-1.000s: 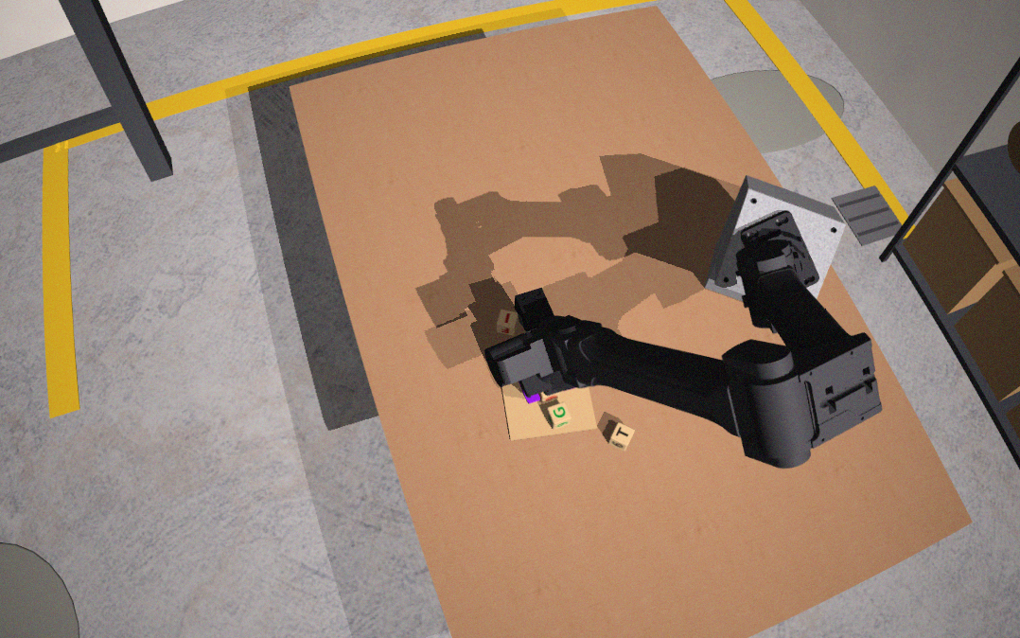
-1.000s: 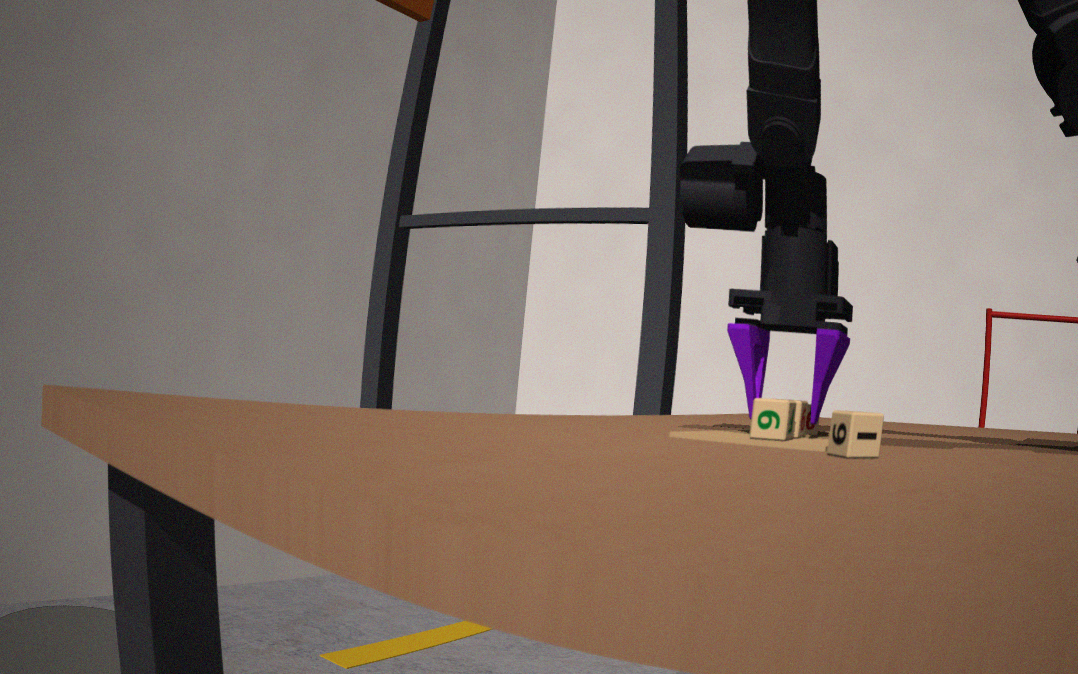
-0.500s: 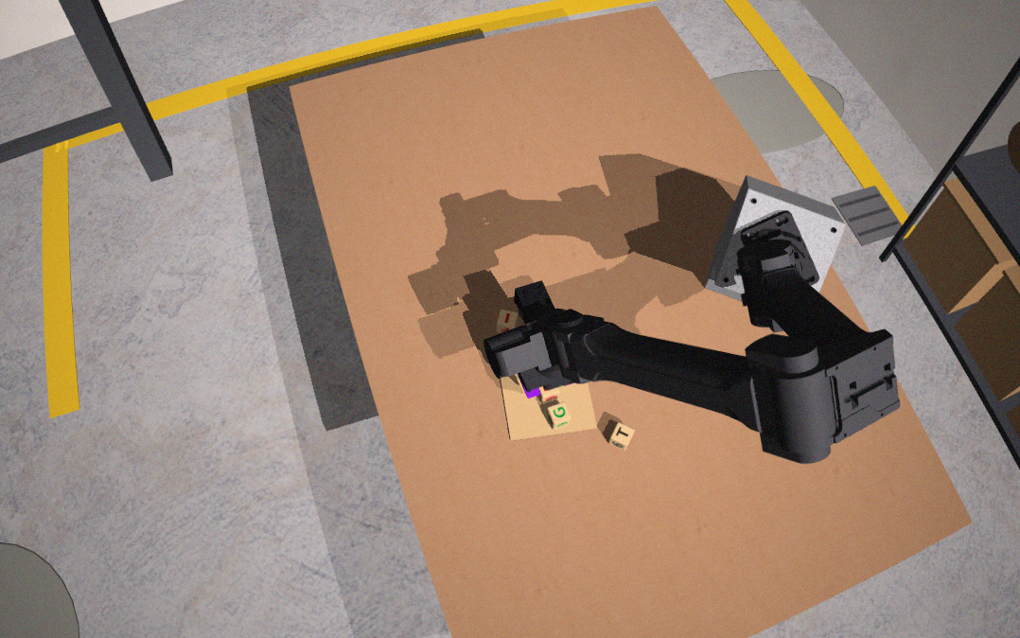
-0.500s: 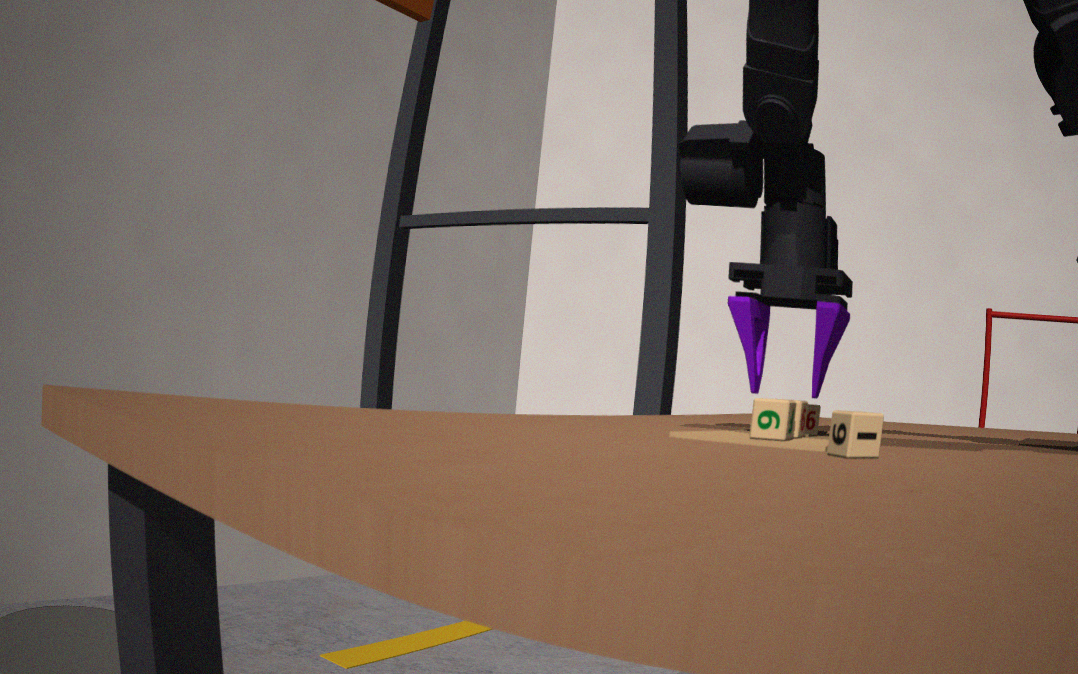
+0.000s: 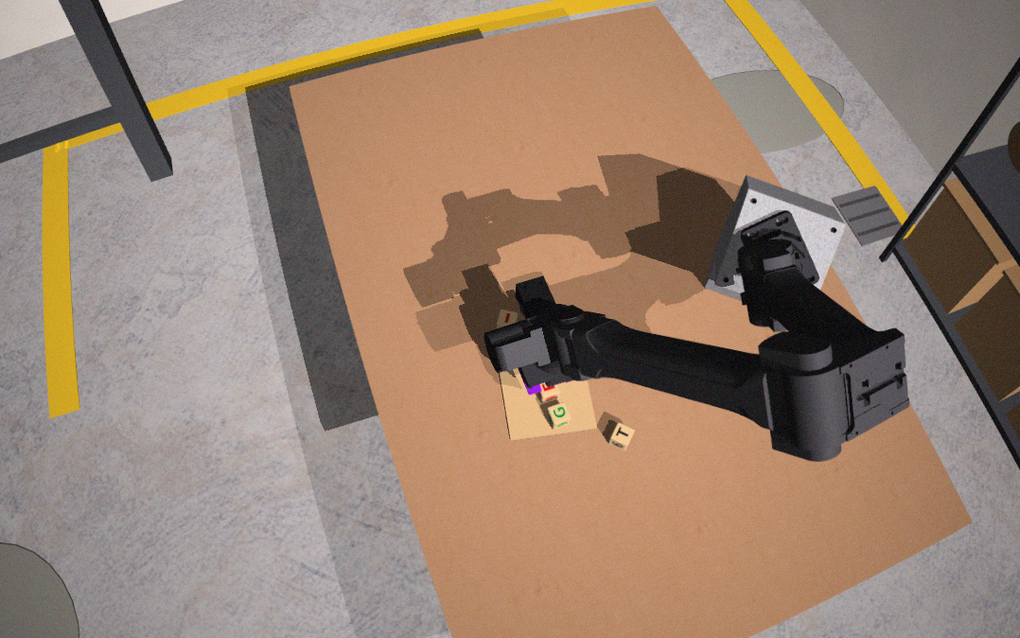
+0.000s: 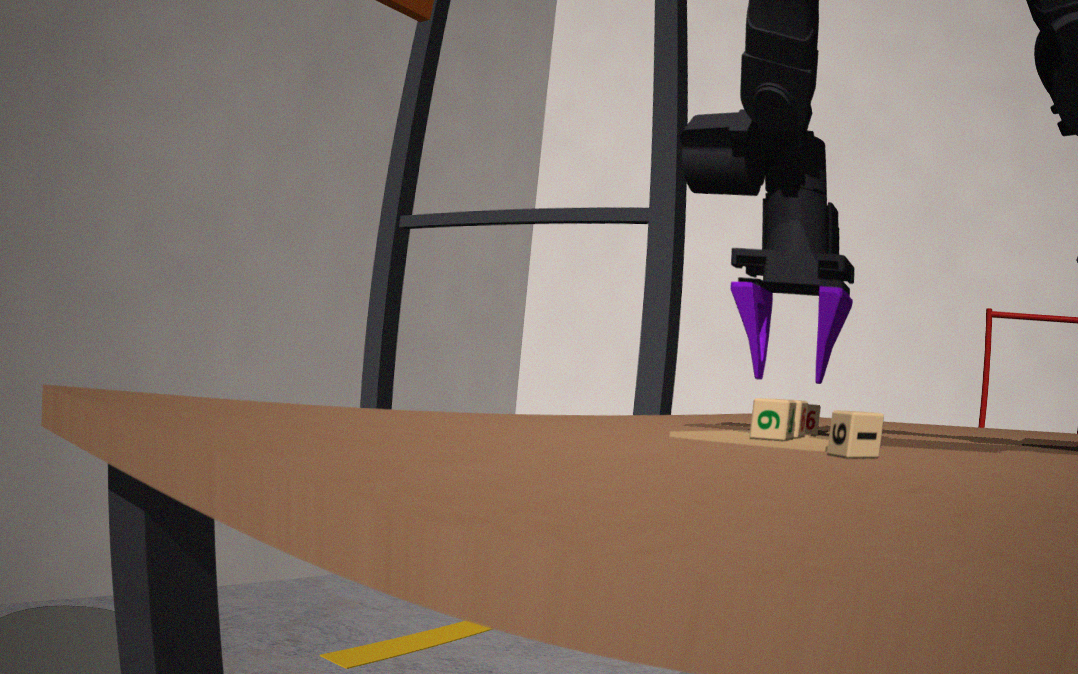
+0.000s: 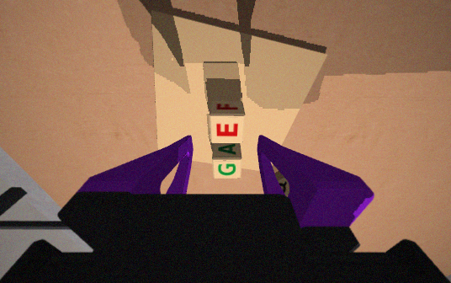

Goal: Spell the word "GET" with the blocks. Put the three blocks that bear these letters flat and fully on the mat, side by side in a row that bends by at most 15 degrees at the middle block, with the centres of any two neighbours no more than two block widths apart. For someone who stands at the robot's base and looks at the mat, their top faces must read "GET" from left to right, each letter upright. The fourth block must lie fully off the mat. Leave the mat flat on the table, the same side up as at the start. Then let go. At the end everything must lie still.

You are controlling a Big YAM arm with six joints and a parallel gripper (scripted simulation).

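The E block lies 40 mm below my hand. From my hand the other things lie so: G block (10 mm behind, 40 mm to the left, 40 mm below); then square mat (60 mm below).
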